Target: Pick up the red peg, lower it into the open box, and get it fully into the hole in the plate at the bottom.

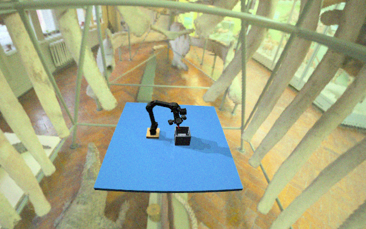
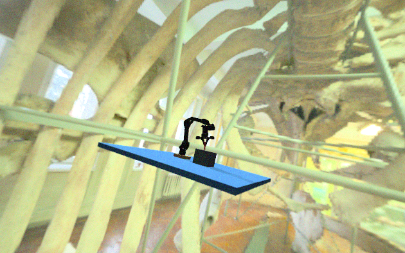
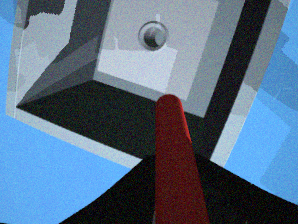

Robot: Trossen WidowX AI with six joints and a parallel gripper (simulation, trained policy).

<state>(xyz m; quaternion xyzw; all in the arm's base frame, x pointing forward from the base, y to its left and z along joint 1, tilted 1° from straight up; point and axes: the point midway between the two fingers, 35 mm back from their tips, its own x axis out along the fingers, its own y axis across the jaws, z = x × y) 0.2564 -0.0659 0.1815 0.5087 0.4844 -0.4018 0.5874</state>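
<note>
The light grey plate is 40 mm ahead of my gripper tip, 50 mm to the right of it and 130 mm below it. The rest, counted from my gripper tip: red peg 10 mm to the right.
</note>
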